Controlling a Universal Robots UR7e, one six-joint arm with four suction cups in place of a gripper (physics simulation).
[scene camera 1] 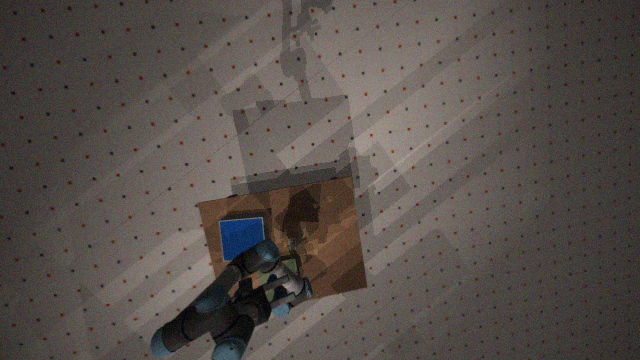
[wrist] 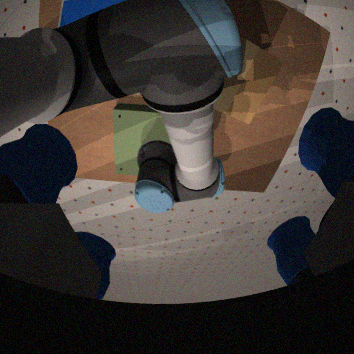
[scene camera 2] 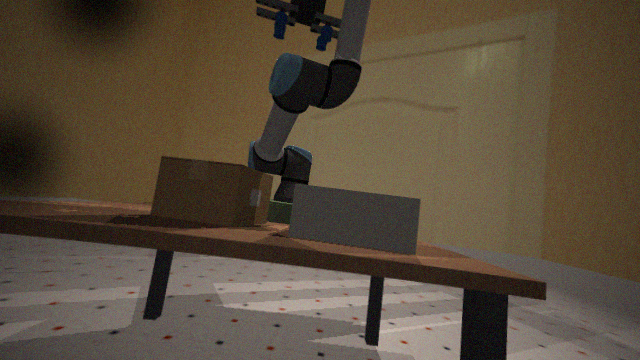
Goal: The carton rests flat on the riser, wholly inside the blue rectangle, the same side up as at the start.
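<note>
The brown carton (scene camera 2: pixel 200 192) stands flat on the table, left of the riser in the scene camera 2 view. In the scene camera 1 view it is hard to make out in dark shadow. The riser (scene camera 2: pixel 354 219) is a grey block on the table. The blue rectangle (scene camera 1: pixel 242 235) (wrist: pixel 82 9) covers most of its top, and no carton shows on it. The arm hides one corner of the rectangle. My gripper (scene camera 1: pixel 278 288) (scene camera 2: pixel 302 31) (wrist: pixel 190 205) is high above the table, apart from the carton, with its blue suction cups bare and holding nothing.
The wooden table (scene camera 1: pixel 345 270) (scene camera 2: pixel 475 272) (wrist: pixel 280 150) bears the riser and carton. A green block (scene camera 1: pixel 289 263) (scene camera 2: pixel 280 212) (wrist: pixel 131 140) is beside the arm's base. The arm's dark links cross above the table close to the riser. A cream door (scene camera 2: pixel 495 150) stands behind.
</note>
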